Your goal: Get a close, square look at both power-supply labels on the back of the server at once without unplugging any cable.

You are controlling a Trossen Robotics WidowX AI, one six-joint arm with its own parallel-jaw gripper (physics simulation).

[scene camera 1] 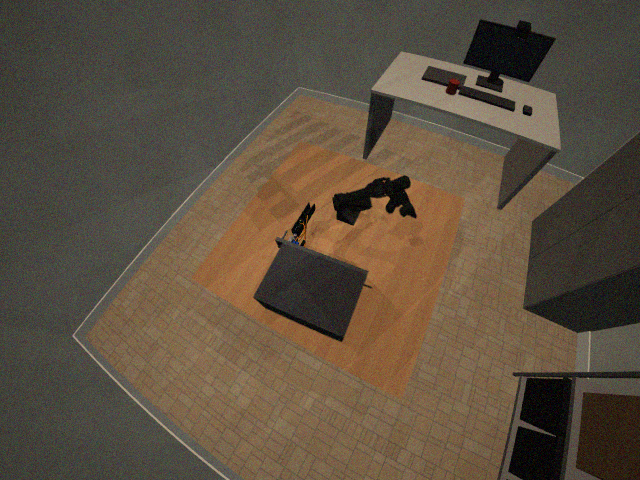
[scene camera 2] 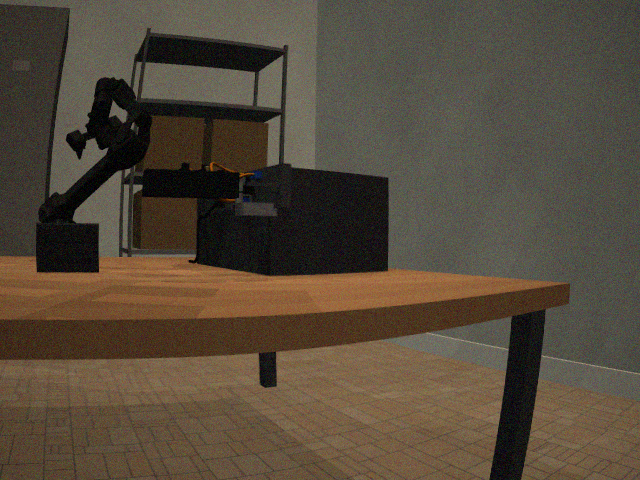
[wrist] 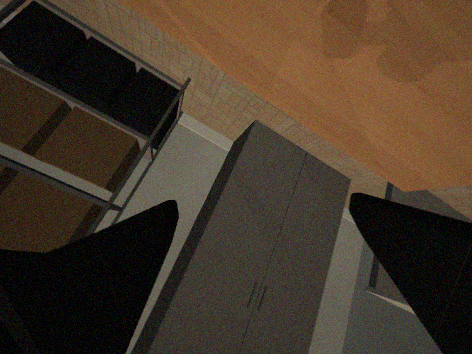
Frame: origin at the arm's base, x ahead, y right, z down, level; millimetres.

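Seen in the pictures: gripper, fingertip midpoint: (scene camera 1: 413, 212) (scene camera 2: 90, 153) (wrist: 261, 204); arm's base, origin of the base link: (scene camera 1: 352, 206) (scene camera 2: 58, 247).
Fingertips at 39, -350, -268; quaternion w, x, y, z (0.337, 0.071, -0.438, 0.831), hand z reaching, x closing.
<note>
Offsets run from my fingertips to a thing's top centre, as dx, dy, dz. "spot": to the spot under its first point.
The server (scene camera 1: 312, 289) (scene camera 2: 330, 222) is a dark box on the wooden table. A black bar @[+276, +479, +96] (scene camera 1: 301, 222) (scene camera 2: 188, 183) sticks out from its back, with orange cables @[spot: +298, +445, +129] (scene camera 1: 305, 225) (scene camera 2: 222, 167) beside it and blue connectors @[+427, +420, +102] (scene camera 1: 295, 241) (scene camera 2: 256, 175) at the server end. The power-supply labels cannot be made out in the scene views, and the server does not show in the wrist view. My gripper (scene camera 1: 401, 212) (scene camera 2: 78, 145) (wrist: 261, 204) is open and empty, raised above the table on the far side of the arm's base from the server.
The wooden table (scene camera 1: 413, 310) (scene camera 2: 439, 304) (wrist: 300, 75) carries the arm's base block (scene camera 2: 67, 248). A tall grey cabinet (scene camera 1: 578, 232) (wrist: 280, 215) and a shelf rack (scene camera 2: 283, 103) stand beyond it. A white desk (scene camera 1: 413, 64) holds a monitor (scene camera 1: 509, 49) and a red mug (scene camera 1: 452, 86).
</note>
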